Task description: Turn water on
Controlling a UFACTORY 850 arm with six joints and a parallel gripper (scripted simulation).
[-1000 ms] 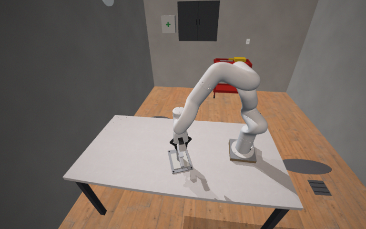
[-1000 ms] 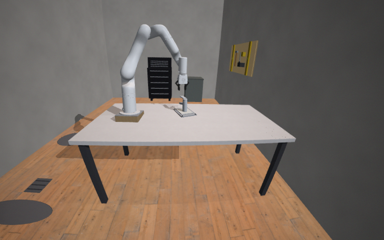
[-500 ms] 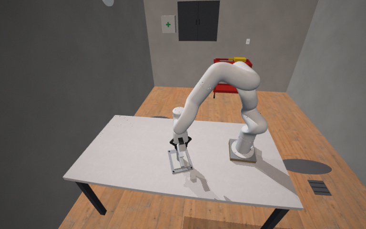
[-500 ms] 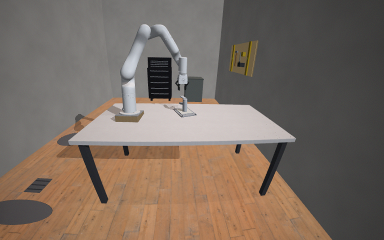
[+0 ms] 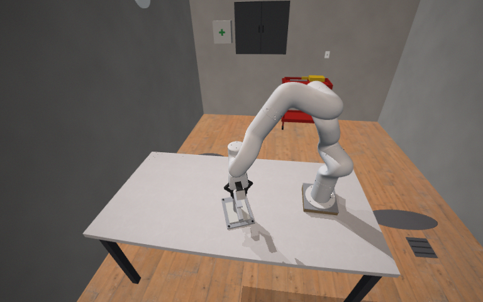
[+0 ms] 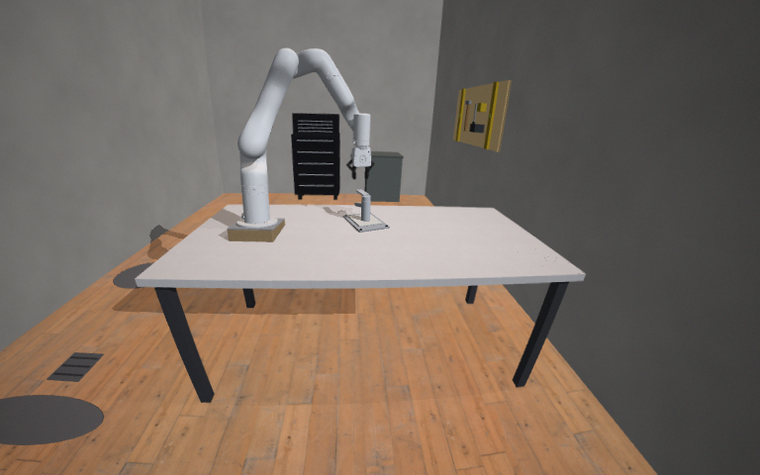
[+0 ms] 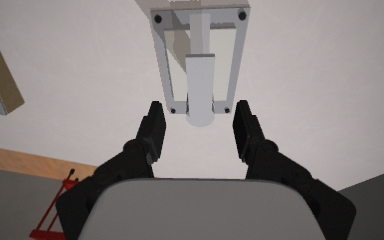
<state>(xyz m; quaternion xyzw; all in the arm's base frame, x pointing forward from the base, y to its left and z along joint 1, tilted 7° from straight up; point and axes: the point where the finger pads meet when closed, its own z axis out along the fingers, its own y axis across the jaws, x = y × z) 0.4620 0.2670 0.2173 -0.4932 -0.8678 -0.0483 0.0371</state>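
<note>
The flat lever is 90 mm below my hand, 40 mm to the right of it and 30 mm ahead of it. From my hand the other things lie so: base plate 230 mm below, 70 mm to the right, 40 mm ahead.
</note>
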